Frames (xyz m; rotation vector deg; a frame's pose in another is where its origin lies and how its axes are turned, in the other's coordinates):
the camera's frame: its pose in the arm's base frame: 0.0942 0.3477 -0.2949 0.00 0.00 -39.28
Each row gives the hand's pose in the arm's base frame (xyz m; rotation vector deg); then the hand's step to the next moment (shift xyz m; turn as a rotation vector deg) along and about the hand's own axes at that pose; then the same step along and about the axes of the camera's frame.
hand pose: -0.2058 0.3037 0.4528 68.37 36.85 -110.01
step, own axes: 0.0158 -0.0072 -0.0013 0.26 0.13 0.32
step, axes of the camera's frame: -0.0071 -0.0062 -0.0147 0.16 -0.39 -0.10
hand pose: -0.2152 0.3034 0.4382 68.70 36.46 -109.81
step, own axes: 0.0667 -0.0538 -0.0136 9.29 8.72 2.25
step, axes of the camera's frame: -0.0533 -0.0203 -0.0654 9.03 -5.41 -7.52
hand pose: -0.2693 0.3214 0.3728 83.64 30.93 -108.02
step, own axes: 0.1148 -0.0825 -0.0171 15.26 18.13 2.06
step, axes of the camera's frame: -0.0737 -0.0114 -0.1213 18.76 -7.58 -12.50
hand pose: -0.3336 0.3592 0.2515 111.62 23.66 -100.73
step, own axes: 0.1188 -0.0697 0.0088 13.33 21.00 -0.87
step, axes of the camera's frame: -0.0491 0.0149 -0.1281 22.06 -5.73 -10.00
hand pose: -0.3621 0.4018 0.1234 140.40 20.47 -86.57
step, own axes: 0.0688 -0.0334 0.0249 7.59 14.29 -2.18
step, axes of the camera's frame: -0.0197 0.0211 -0.0751 15.29 -3.16 -4.78
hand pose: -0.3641 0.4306 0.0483 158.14 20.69 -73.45
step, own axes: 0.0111 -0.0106 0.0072 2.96 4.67 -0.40
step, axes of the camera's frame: -0.0078 0.0079 -0.0128 5.03 -0.96 -2.13
